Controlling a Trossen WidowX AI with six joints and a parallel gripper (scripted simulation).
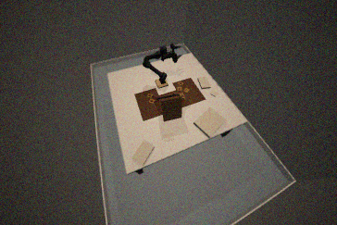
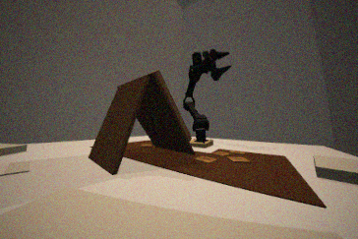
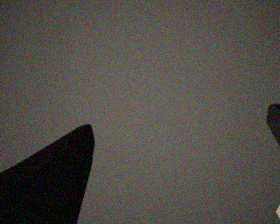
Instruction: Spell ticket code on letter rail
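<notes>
My gripper tip is now 240 mm short of the white ticket, 280 mm to the left of it and 380 mm above it. The rest, counted from my gripper tip: pale slip (650 mm ahead, 350 mm to the right, 460 mm below); brown mat (160 mm ahead, 180 mm to the right, 460 mm below).
</notes>
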